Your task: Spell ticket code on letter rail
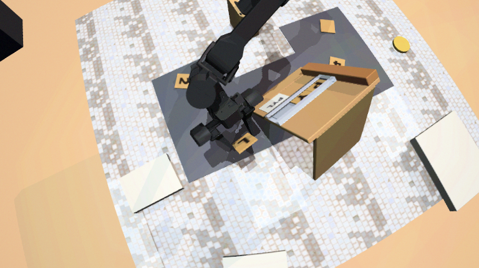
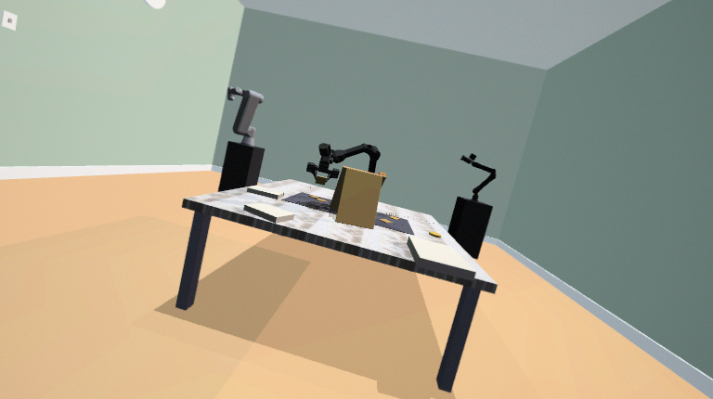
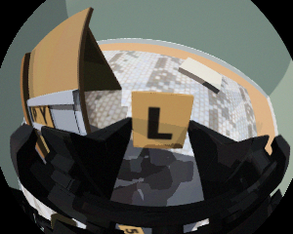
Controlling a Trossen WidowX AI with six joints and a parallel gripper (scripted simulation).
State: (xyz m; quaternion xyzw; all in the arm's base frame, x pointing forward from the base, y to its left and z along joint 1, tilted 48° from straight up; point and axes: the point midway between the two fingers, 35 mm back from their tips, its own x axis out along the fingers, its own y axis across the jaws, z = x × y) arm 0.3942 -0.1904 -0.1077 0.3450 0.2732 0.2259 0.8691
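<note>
My gripper tip is right at the L tile. Round my gripper tip: white ticket (80 mm behind, 140 mm to the left, 80 mm below); then Y tile (40 mm behind, 190 mm to the left); then P tile (50 mm behind, 240 mm to the left).
</note>
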